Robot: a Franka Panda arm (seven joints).
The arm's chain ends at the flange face. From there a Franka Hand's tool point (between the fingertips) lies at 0.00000 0.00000 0.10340 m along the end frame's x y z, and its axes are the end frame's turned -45 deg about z.
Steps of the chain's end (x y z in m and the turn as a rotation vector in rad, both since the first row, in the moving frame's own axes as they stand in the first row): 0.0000, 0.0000, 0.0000, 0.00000, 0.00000, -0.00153; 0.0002, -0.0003, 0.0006, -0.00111, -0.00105, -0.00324; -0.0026, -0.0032, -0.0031, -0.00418, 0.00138, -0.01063; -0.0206, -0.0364, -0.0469, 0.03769, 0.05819, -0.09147; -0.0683, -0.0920, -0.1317, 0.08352, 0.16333, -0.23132; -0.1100, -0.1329, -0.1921, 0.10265, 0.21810, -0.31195
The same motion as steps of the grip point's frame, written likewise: 0.0000, 0.0000, 0.0000, 0.00000, 0.00000, -0.00153; 0.0002, -0.0001, 0.0006, -0.00004, -0.00153, -0.00324; 0.0002, -0.0037, -0.0031, -0.00393, -0.00198, -0.01063; 0.0182, -0.0391, -0.0471, -0.01450, 0.06780, -0.09147; 0.0352, -0.1097, -0.1334, -0.05643, 0.17455, -0.23132; 0.0403, -0.1671, -0.1951, -0.08164, 0.22680, -0.31195
